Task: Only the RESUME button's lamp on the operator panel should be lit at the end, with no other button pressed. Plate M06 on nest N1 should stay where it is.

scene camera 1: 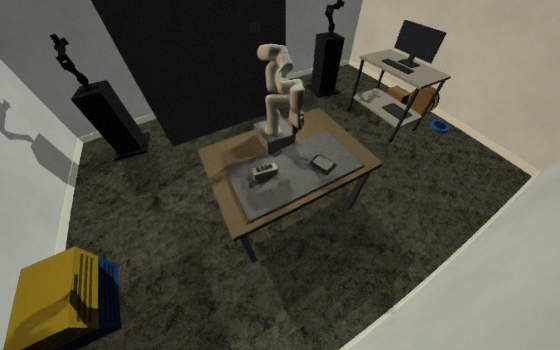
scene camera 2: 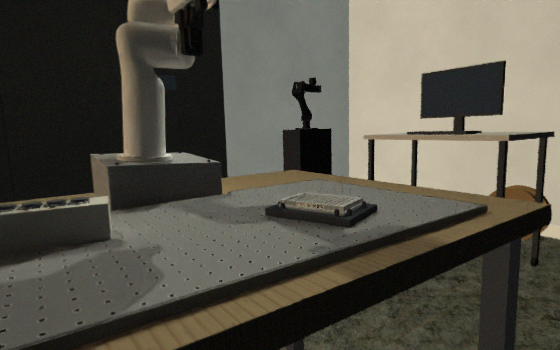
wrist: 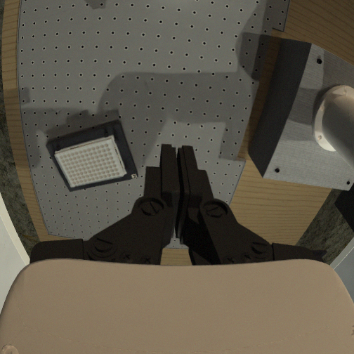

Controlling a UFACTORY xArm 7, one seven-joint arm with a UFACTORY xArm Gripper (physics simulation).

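Where they show: gripper, between the fingertips: [scene camera 1: 295, 132] [scene camera 2: 192, 54]; arm's base, origin of its link: [scene camera 1: 272, 130] [scene camera 2: 145, 158].
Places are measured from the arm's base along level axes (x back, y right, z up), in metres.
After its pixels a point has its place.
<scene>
The operator panel [scene camera 1: 265, 171] @[z -0.035, x -0.351, y 0.173 m] [scene camera 2: 55, 225] @[z -0.057, x -0.359, y 0.153 m] is a pale box with a row of dark buttons, on the left part of the grey pegboard. Its labels and lamps are too small or too oblique to read; it does not show in the wrist view. White well plate M06 [scene camera 1: 323, 163] @[z -0.061, x -0.407, y -0.248 m] [scene camera 2: 322, 202] @[z -0.061, x -0.422, y -0.237 m] [wrist: 91, 162] sits flat on the dark nest N1 [scene camera 2: 310, 215] @[z -0.077, x -0.433, y -0.206 m] [wrist: 127, 145], on the right part of the pegboard. My gripper [scene camera 1: 298, 128] @[z 0.193, x -0.297, y -0.060 m] [scene camera 2: 192, 52] @[z 0.193, x -0.297, y -0.060 m] [wrist: 173, 167] is shut and empty, high above the board near the arm's base, apart from panel and plate.
The pegboard [scene camera 1: 295, 180] @[z -0.088, x -0.459, y -0.007 m] [scene camera 2: 225, 250] @[z -0.087, x -0.493, y -0.042 m] [wrist: 150, 50] lies on a wooden table [scene camera 1: 222, 200] @[z -0.101, x -0.433, y 0.503 m] [wrist: 270, 210]. The arm's grey base block [scene camera 1: 275, 140] @[z -0.005, x -0.109, y 0.015 m] [scene camera 2: 160, 180] @[z -0.042, x -0.105, y -0.019 m] [wrist: 295, 135] stands at its rear edge. A desk with a monitor [scene camera 1: 419, 41] [scene camera 2: 462, 90] stands behind at the right.
</scene>
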